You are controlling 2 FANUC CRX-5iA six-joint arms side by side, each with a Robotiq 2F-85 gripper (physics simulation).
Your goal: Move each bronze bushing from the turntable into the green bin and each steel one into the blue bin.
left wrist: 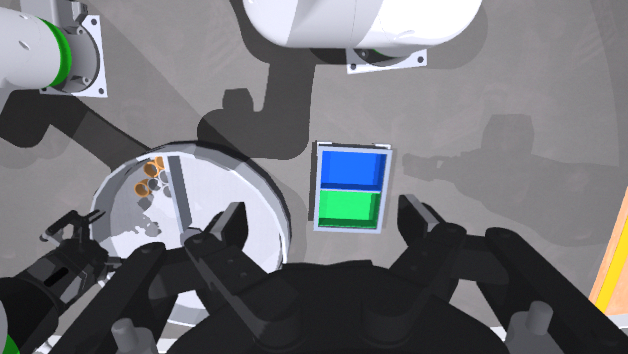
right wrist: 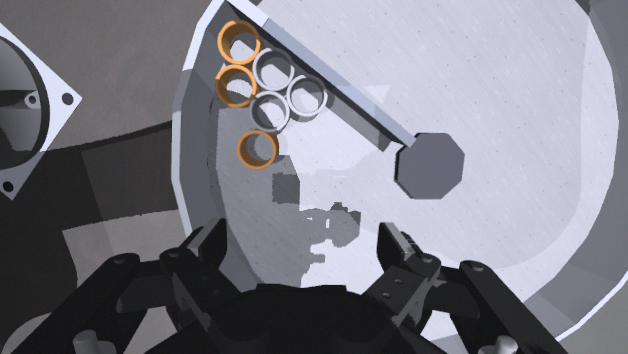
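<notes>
On the turntable, three bronze bushings stand left of the divider: one at the back, one just in front of it, one nearer. Three steel bushings are clustered beside them. The group shows small in the left wrist view. The blue bin and green bin are joined, and no bushing shows in them. My left gripper is open and empty, high above the bins' near side. My right gripper is open and empty above the turntable, nearer than the bushings.
The divider runs from the turntable rim to the hub. A white arm with its base plate stands behind the bins. Another arm base stands left. An orange and yellow edge shows at far right.
</notes>
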